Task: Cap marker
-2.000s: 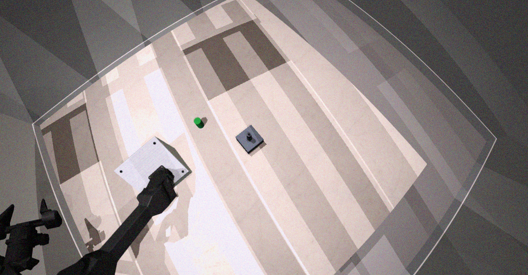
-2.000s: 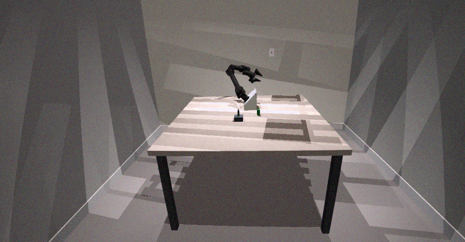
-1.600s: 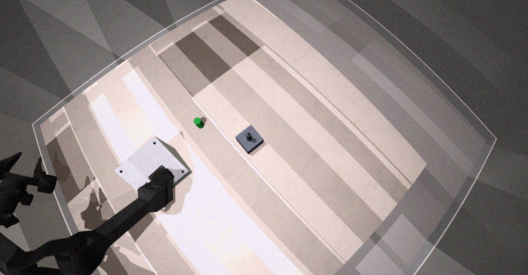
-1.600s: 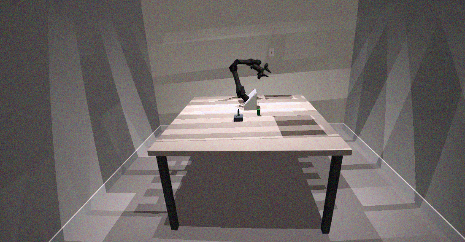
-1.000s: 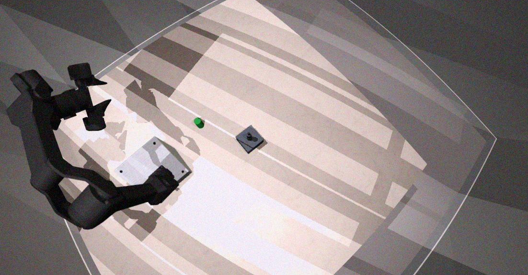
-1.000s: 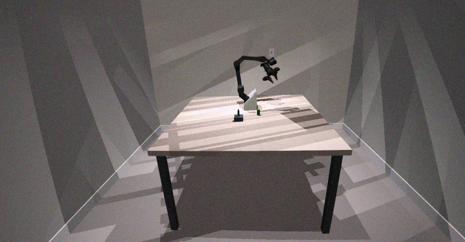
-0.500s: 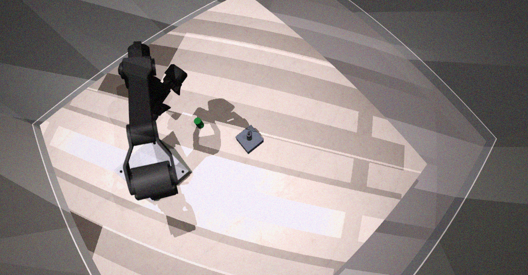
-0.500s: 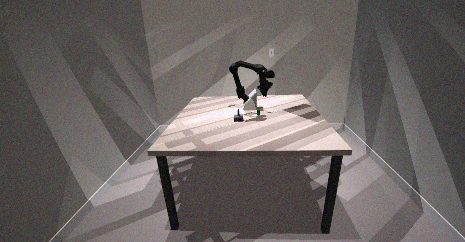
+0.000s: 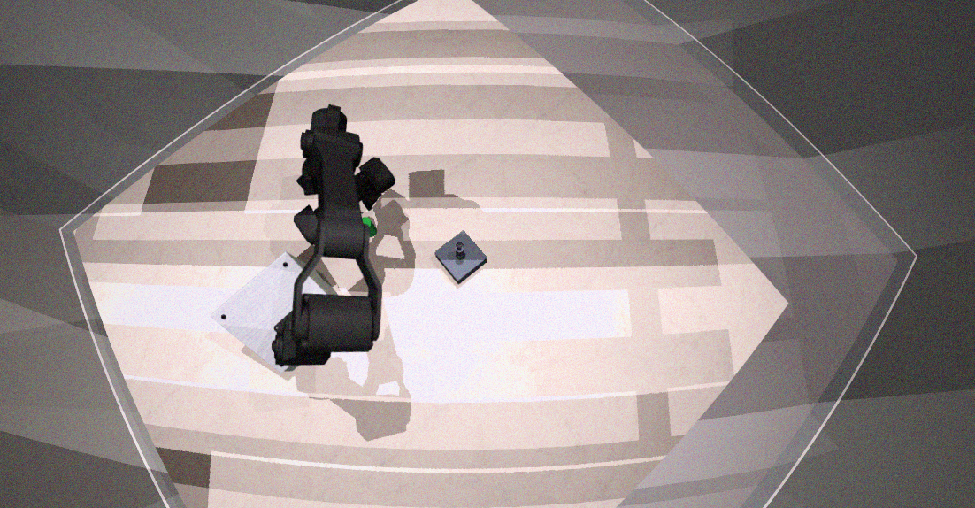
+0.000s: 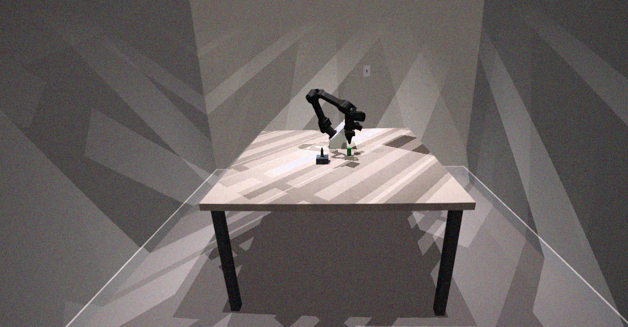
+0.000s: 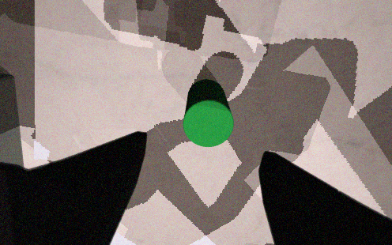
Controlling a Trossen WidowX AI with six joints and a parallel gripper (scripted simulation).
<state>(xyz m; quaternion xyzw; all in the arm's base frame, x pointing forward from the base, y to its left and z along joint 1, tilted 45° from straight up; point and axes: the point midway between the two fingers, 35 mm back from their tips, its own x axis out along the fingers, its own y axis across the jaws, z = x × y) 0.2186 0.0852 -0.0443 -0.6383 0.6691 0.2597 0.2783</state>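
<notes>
My gripper tip is now 60 mm above the dark green cap. Also, from my gripper tip: holder block 100 mm ahead, 180 mm to the right, 70 mm below.
</notes>
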